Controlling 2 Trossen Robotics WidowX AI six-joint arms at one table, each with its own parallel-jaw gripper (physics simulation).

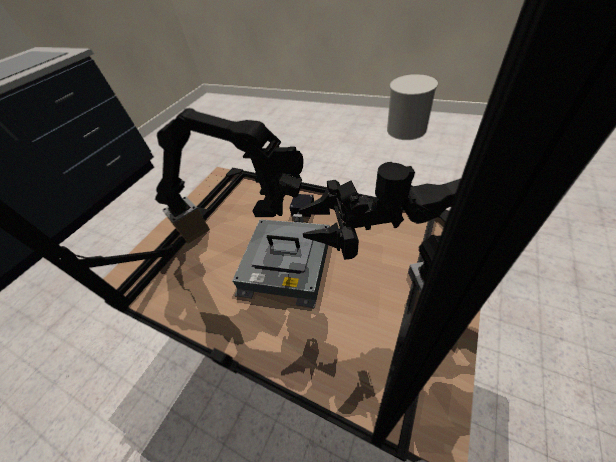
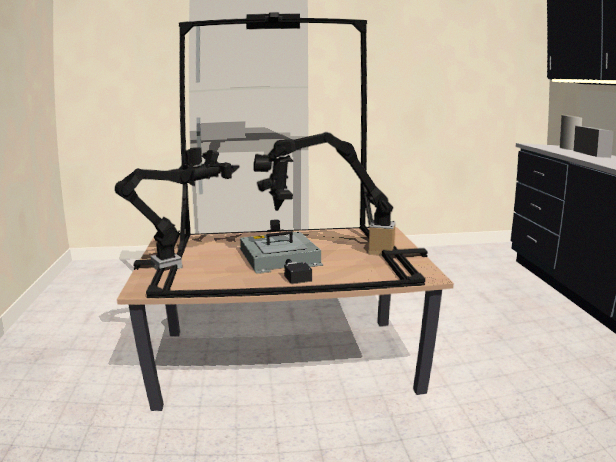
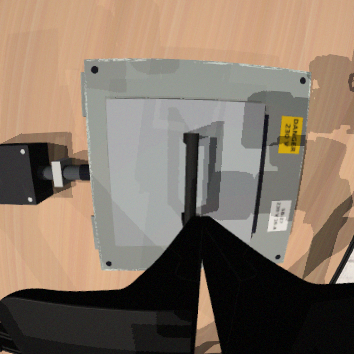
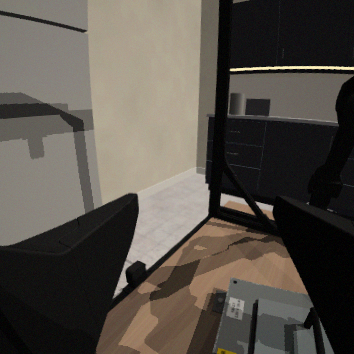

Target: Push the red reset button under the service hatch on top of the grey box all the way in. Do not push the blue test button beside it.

Labels:
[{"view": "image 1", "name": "my left gripper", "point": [280, 215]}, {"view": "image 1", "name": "my right gripper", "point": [300, 223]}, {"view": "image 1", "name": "service hatch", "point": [284, 247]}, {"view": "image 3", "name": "my left gripper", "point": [199, 223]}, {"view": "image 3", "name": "service hatch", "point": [169, 159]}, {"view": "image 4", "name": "my right gripper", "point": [206, 203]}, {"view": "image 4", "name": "service hatch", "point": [275, 320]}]

